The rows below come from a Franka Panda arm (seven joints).
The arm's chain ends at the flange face. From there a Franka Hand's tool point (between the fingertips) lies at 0.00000 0.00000 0.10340 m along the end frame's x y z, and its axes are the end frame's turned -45 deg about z.
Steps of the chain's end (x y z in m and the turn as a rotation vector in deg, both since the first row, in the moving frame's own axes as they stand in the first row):
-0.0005 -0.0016 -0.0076 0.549 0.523 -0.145
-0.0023 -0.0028 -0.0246 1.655 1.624 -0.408
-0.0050 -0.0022 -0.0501 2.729 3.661 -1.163
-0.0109 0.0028 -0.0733 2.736 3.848 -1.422
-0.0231 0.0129 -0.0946 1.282 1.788 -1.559
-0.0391 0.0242 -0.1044 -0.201 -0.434 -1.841
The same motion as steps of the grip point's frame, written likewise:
0.0021 -0.0015 -0.0076 0.018 0.758 -0.145
0.0045 -0.0037 -0.0247 0.022 2.319 -0.408
0.0062 -0.0040 -0.0504 -0.659 4.518 -1.163
-0.0013 -0.0044 -0.0737 -0.786 4.656 -1.422
-0.0215 -0.0066 -0.0947 -0.358 2.171 -1.559
-0.0456 -0.0108 -0.1044 0.165 -0.449 -1.841

